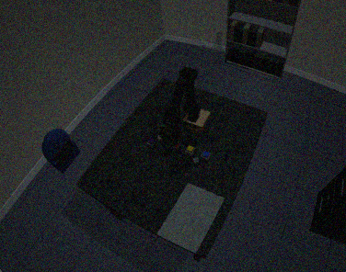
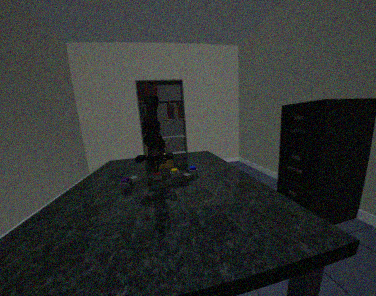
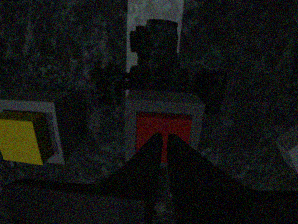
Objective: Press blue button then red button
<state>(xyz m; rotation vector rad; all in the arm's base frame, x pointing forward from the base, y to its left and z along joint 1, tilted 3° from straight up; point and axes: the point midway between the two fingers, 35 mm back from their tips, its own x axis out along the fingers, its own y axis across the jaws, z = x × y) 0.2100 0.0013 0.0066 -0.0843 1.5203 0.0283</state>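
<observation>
Right now my gripper tip is 1 cm above the red button. The rest, counted from my gripper tip: pale block: 12 cm to the right, 2 cm below; then yellow button: 9 cm to the left, 1 cm behind; then purple button: 14 cm to the right, 6 cm ahead.
</observation>
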